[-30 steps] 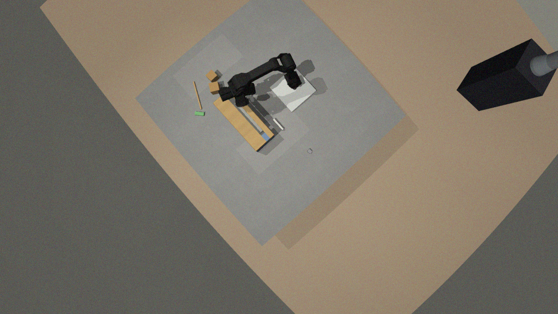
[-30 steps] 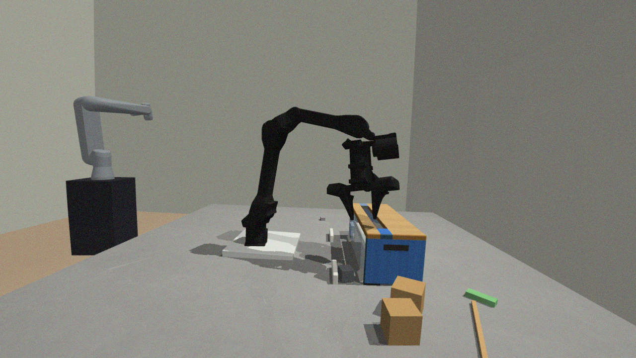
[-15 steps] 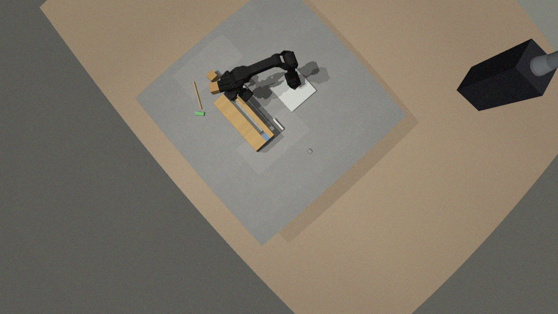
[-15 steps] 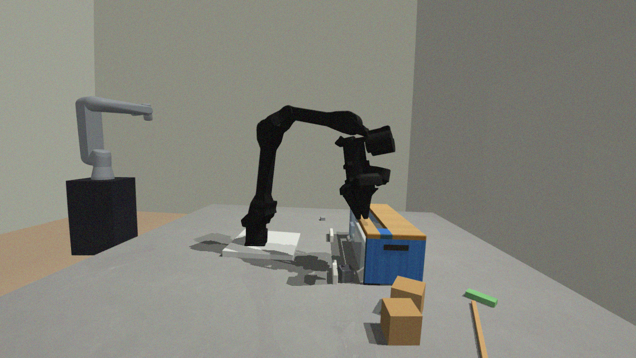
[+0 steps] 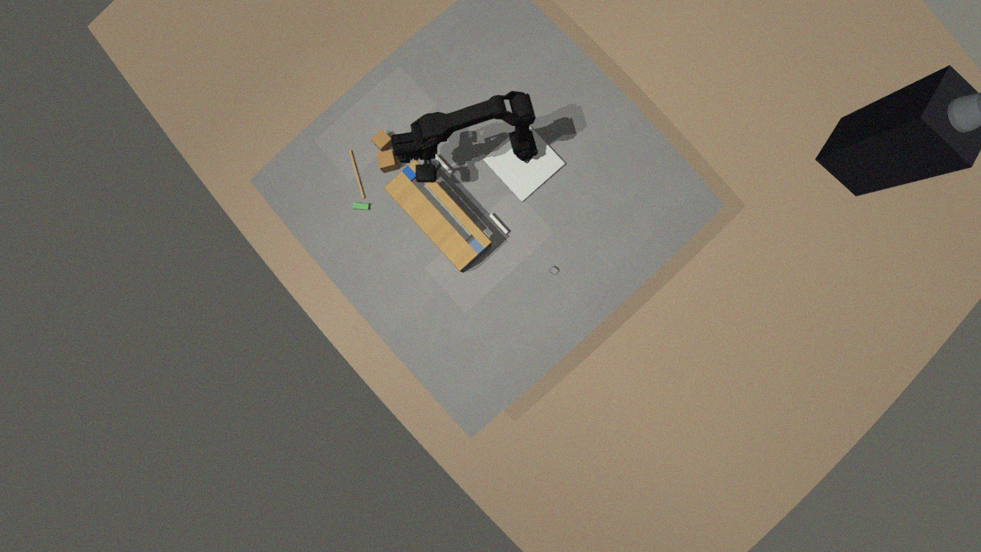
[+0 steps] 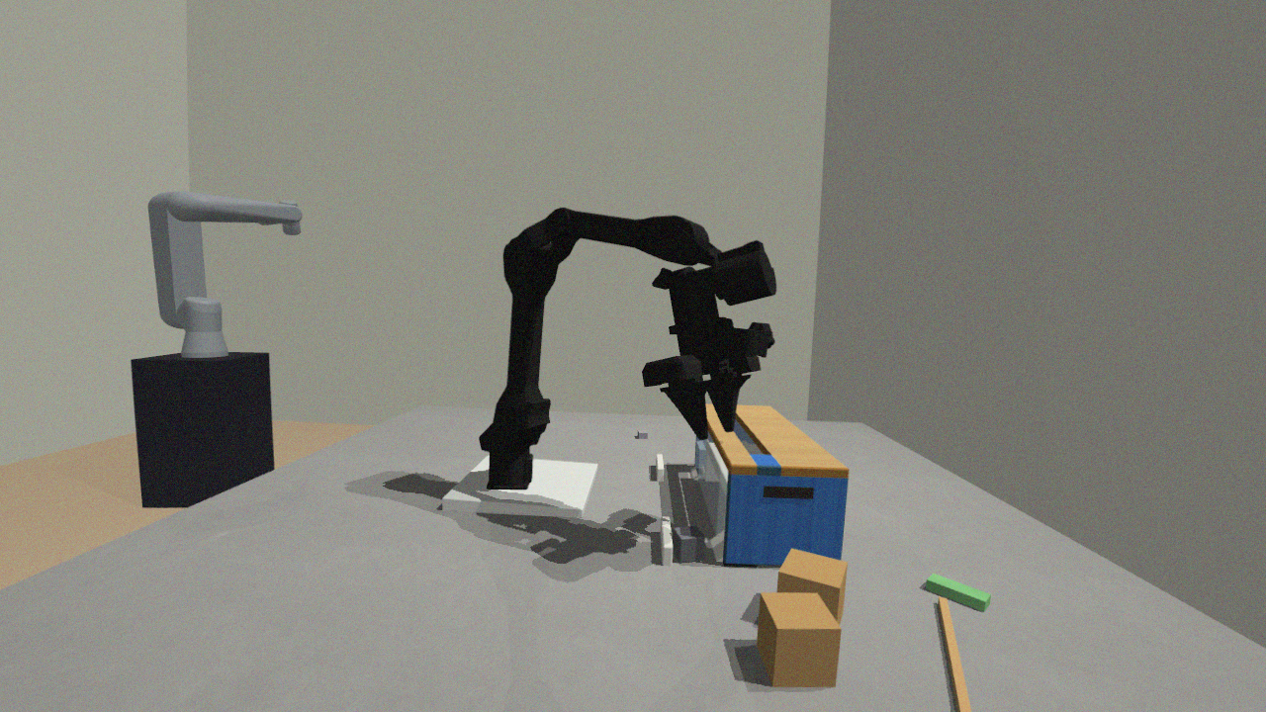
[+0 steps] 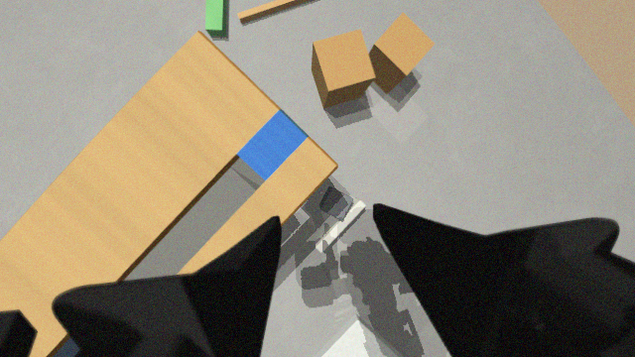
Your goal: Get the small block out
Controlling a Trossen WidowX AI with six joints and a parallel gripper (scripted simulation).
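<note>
The grey block lies 30 mm behind my gripper tip and 140 mm below it. From my gripper tip the other things lie so: box: 70 mm ahead, 150 mm to the left, 90 mm below; wooden stick: 170 mm ahead, 220 mm to the right, 150 mm below.
</note>
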